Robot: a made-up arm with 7 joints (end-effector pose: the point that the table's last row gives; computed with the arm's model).
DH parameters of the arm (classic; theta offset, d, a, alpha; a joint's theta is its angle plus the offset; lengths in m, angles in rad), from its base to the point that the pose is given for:
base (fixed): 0 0 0 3.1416
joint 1: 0 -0.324 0 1.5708
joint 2: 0 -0.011 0 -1.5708
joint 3: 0 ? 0 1.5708
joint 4: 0 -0.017 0 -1.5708
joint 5: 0 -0.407 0 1.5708
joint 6: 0 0 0 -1.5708
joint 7: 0 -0.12 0 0
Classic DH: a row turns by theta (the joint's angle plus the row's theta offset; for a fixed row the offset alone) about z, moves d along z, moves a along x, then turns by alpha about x.
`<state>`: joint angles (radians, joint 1 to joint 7).
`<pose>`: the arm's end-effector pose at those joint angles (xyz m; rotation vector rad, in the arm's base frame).
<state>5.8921 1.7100 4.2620 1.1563 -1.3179 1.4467 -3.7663</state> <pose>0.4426 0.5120 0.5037 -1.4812 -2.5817 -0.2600</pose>
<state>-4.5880 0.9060 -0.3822 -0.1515 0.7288 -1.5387 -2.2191</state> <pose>-0.0767 -0.5423 0.9604 2.4277 0.3843 -0.7365</pose>
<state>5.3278 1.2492 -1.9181 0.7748 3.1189 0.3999 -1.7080</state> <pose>0.1908 0.7968 0.6775 1.4943 1.7123 -1.3045</pose>
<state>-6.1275 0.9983 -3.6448 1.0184 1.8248 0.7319 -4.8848</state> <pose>0.3512 -0.1834 1.0495 2.8388 0.0655 -0.1080</pose>
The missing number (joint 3, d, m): -0.431
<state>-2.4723 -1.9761 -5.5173 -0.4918 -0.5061 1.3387 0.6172</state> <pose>0.5439 -0.5545 -0.0671 -1.4996 -1.4613 0.3033</pose>
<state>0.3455 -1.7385 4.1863 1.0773 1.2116 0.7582 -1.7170</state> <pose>-0.4269 0.6049 0.0754 1.7268 0.3132 -0.5342</pose>
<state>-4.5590 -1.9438 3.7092 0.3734 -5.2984 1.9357 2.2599</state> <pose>0.2831 0.6232 -0.0428 -1.5738 -1.0750 0.4615</pose>
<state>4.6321 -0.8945 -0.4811 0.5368 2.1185 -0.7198 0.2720</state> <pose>-0.1267 -0.5187 1.0301 -2.3310 0.6460 -1.1020</pose>
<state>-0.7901 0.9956 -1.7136 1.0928 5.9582 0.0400 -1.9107</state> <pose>0.0513 0.7002 0.7314 1.9249 -0.9427 1.2017</pose>
